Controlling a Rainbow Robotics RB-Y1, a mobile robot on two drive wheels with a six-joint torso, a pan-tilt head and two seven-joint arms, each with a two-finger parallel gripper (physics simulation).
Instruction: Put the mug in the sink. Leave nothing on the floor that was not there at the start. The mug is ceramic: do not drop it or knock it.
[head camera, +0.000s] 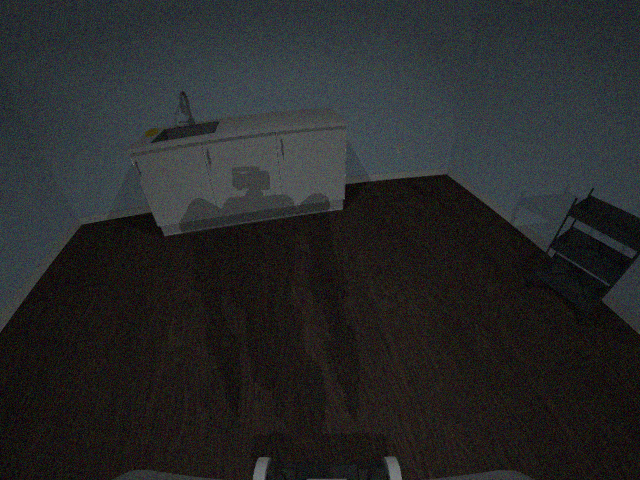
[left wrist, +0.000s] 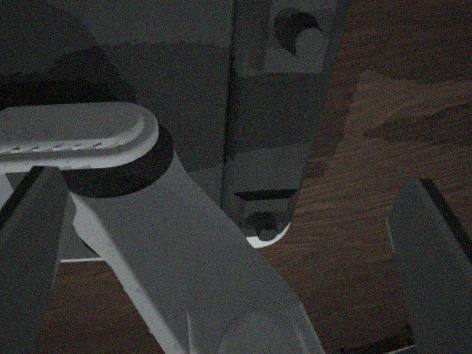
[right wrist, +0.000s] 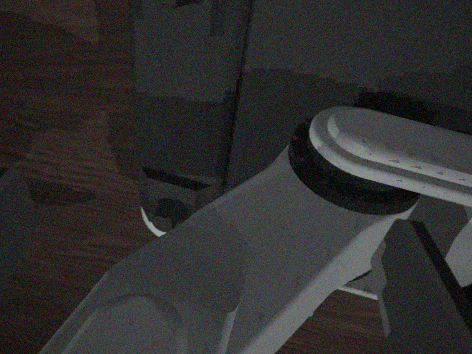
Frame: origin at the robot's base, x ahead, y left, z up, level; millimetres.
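Seen in the pictures: left gripper, fingertip midpoint: (left wrist: 232, 194); right gripper, fingertip midpoint: (right wrist: 211, 218).
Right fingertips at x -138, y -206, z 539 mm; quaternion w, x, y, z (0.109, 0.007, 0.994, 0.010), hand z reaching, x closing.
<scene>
A point is followed by its place in that frame.
The sink (head camera: 187, 132) {x 2321, y 1258, z 855 mm} is a dark basin set in the left part of the white counter, across the room in the head view. A curved tap (head camera: 185, 107) stands behind it. A small yellow thing (head camera: 151, 132) {x 2109, y 1490, z 943 mm} lies on the counter left of the basin; it is too small to tell what it is. I cannot make out a mug in these frames. My left gripper (left wrist: 232, 194) {x -134, y 243, z 538 mm} is open, with its fingers wide apart and no object between them. My right gripper (right wrist: 211, 218) {x -138, y -206, z 539 mm} is open in the same way. Both are far from the sink, beside my own body.
The white cabinet (head camera: 242, 149) {x 2010, y 657, z 753 mm} stands against the far wall, with my shadow on its doors. A dark tiered shelf unit (head camera: 612, 214) {x 1125, y -1943, z 675 mm} stands at the right wall. A wide stretch of dark wood floor (head camera: 330, 310) {x 1001, y -32, z 0 mm} lies between me and the cabinet. The room is dim.
</scene>
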